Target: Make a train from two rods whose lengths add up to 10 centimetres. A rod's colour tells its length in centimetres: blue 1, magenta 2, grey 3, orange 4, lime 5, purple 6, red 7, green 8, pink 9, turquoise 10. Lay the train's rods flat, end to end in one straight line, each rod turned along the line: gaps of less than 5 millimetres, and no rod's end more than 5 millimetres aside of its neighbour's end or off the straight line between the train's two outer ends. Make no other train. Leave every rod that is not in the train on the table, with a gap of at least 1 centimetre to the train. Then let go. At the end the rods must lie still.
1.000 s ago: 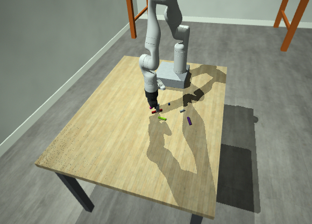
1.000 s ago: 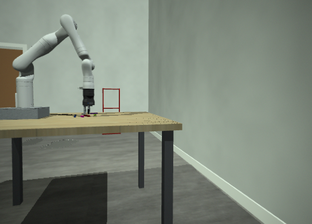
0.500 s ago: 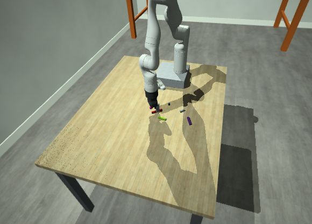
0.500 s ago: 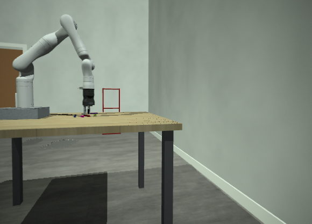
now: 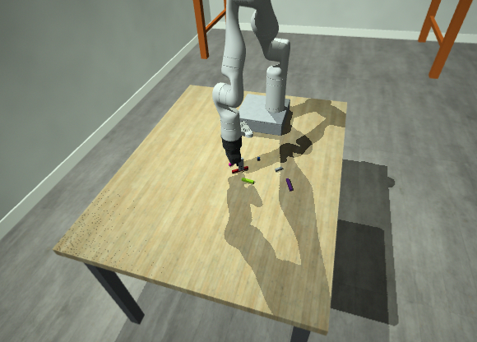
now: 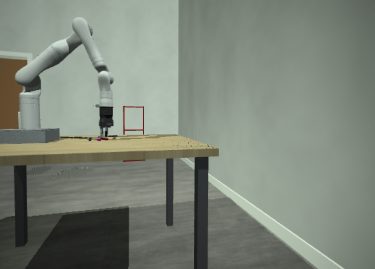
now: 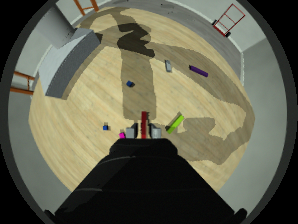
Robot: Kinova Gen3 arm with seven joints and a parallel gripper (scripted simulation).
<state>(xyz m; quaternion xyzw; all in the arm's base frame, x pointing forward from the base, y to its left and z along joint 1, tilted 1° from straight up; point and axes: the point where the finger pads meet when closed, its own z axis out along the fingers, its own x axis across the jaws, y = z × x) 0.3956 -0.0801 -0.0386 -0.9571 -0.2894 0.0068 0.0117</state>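
Now: hand 30 mm above the red rod. From my hand the other things lie so: grey rod (30 mm behind, 160 mm to the left, 30 mm below); lime rod (60 mm ahead, 50 mm to the left, 30 mm below); magenta rod (30 mm behind, 50 mm to the right, 30 mm below).
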